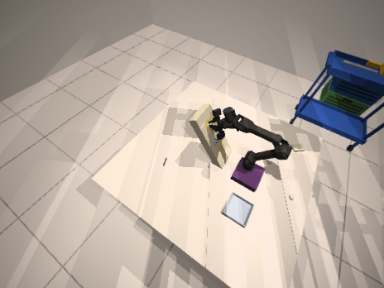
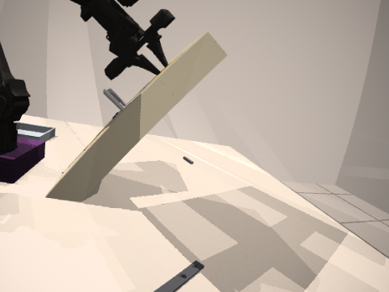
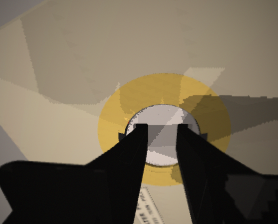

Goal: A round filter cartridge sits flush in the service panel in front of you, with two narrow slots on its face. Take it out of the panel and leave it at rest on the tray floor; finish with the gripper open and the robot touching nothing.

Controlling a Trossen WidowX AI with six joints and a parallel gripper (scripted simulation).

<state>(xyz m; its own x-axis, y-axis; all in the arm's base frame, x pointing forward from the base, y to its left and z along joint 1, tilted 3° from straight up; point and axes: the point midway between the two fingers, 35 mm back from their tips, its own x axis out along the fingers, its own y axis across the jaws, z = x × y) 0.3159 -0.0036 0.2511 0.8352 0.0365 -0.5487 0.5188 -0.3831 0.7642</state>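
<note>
My gripper tip is 10 mm short of the round filter cartridge and 10 mm above it. The rest, counted from my gripper tip: grey tray 420 mm behind, 280 mm to the left, 270 mm below.
</note>
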